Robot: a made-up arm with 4 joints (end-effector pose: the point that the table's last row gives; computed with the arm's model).
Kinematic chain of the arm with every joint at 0, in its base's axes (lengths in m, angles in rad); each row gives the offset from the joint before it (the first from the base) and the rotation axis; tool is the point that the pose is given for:
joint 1: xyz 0 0 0.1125 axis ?
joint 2: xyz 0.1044 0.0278 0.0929 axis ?
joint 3: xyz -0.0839 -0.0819 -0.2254 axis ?
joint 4: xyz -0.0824 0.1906 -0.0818 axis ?
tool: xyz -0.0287 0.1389 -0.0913
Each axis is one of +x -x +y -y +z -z.
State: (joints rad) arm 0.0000 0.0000 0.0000 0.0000
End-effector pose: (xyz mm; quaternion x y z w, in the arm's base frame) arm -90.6 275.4 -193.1 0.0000 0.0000 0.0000 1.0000
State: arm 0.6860 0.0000 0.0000 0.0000
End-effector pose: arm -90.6 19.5 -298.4 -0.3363 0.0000 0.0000 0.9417
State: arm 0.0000 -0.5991 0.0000 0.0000
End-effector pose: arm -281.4 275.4 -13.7 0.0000 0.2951 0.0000 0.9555
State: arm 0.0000 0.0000 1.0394 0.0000
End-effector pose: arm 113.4 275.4 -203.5 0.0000 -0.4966 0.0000 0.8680
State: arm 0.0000 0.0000 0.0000 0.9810
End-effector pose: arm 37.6 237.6 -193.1 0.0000 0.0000 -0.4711 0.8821
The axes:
joint 1: -x
joint 2: -y
joint 3: -y
joint 4: -z

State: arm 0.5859 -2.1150 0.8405 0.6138
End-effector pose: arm -218.1 363.4 178.0 -0.3933 0.4729 -0.3963 0.6816
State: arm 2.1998 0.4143 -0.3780 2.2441
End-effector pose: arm 168.7 -300.2 241.5 -0.3791 -0.8064 -0.4017 0.2114
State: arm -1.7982 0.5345 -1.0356 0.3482
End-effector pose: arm 9.5 196.6 442.2 0.7201 0.2833 0.0867 0.6274
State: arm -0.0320 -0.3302 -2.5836 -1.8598
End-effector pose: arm 114.9 65.5 237.0 0.7974 0.5925 0.1006 0.0552
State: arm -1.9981 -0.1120 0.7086 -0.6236
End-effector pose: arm -61.5 240.3 477.4 0.7163 -0.3979 -0.0766 0.5681
